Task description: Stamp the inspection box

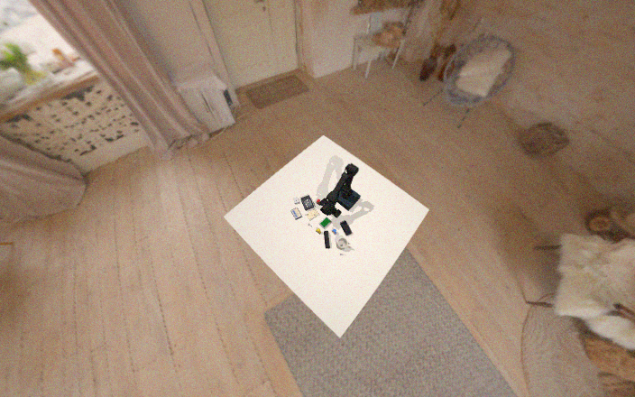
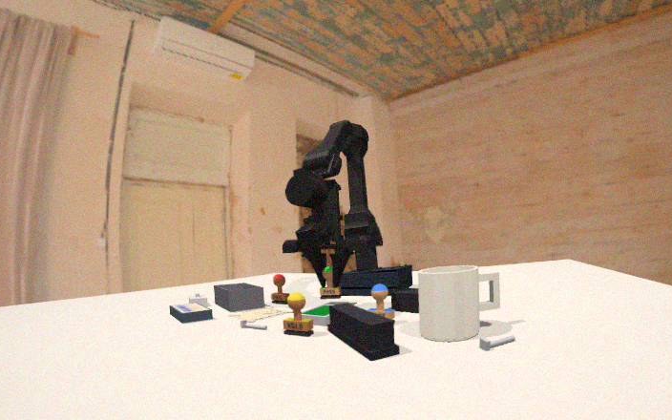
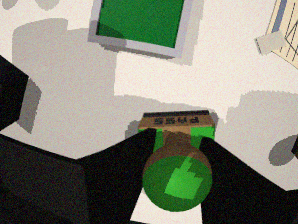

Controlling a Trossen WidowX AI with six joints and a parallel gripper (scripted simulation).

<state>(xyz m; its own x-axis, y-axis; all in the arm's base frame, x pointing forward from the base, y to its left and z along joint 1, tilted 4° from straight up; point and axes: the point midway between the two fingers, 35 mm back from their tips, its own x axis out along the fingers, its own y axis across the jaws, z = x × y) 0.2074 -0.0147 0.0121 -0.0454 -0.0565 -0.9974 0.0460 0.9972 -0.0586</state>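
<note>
The green ink pad is 9 cm ahead of my gripper tip, 3 cm to the left of it and 4 cm below it. The rest, counted from my gripper tip: blue-knobbed stamp: 10 cm ahead, 13 cm to the left, 2 cm below; cream card: 10 cm ahead, 10 cm to the right, 4 cm below; red-knobbed stamp: 2 cm behind, 13 cm to the right, 2 cm below.
</note>
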